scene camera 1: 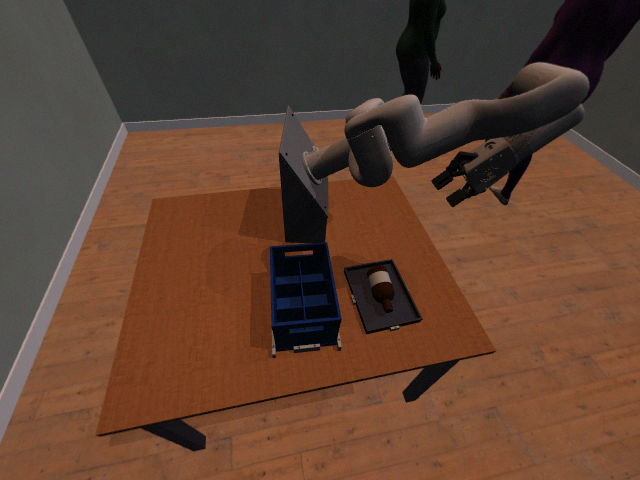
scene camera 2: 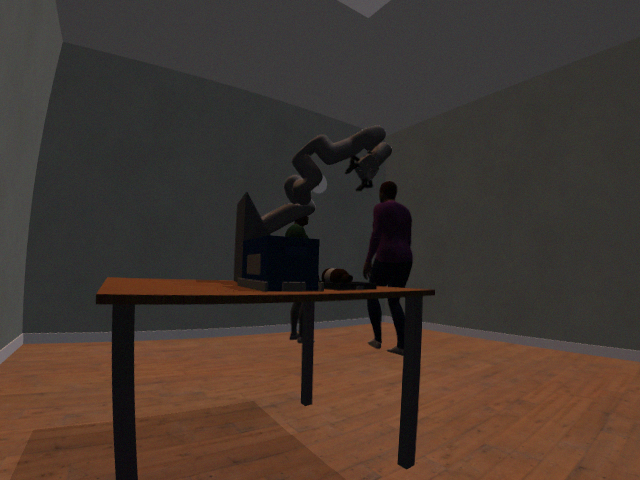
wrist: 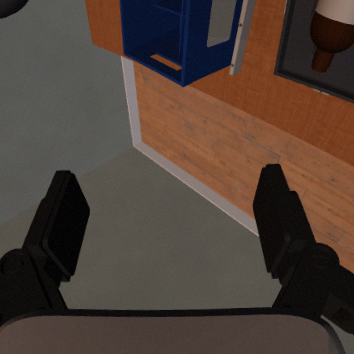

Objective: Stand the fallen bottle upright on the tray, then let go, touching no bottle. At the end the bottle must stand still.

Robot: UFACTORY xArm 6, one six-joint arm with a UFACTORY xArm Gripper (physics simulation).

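Pixels of known places: gripper, fingertip midpoint: (scene camera 1: 441, 194) (scene camera 2: 352, 181) (wrist: 168, 187); arm's base, origin of the base link: (scene camera 1: 311, 168) (scene camera 2: 259, 228).
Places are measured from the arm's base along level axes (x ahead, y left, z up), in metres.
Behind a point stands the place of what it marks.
Observation:
A brown bottle with a white label (scene camera 1: 382, 292) @(x 0.426, y 0.191, z -0.192 m) (scene camera 2: 337, 275) @(x 0.432, y 0.176, z -0.213 m) (wrist: 331, 34) @(x 0.410, y 0.213, z -0.187 m) lies on its side on the dark shallow tray (scene camera 1: 374, 321) @(x 0.492, y 0.159, z -0.259 m) (scene camera 2: 364, 285) @(x 0.517, y 0.245, z -0.248 m) (wrist: 295, 60) @(x 0.497, y 0.149, z -0.259 m). In scene camera 1 its neck points towards the table's front edge. In the wrist view the bottle is at the top right, partly cut off. My gripper (scene camera 1: 447, 190) @(x 0.392, y 0.271, z 0.190 m) (scene camera 2: 355, 179) @(x 0.392, y 0.271, z 0.190 m) (wrist: 168, 187) @(x 0.392, y 0.271, z 0.190 m) is open and empty. It hangs high above the tray's level, off to the right of the table in scene camera 1, well apart from the bottle.
A blue compartment crate (scene camera 1: 284, 334) @(x 0.550, y -0.134, z -0.151 m) (scene camera 2: 289, 263) @(x 0.552, y -0.087, z -0.175 m) (wrist: 197, 50) @(x 0.491, y 0.021, z -0.122 m) stands left of the tray, with pale brackets at its foot. The arm's tall dark mount (scene camera 1: 302, 217) @(x 0.127, y -0.044, z -0.120 m) stands behind the crate. A figure in green (scene camera 1: 419, 41) (scene camera 2: 296, 231) and one in purple (scene camera 1: 578, 41) (scene camera 2: 393, 232) stand beyond the table.

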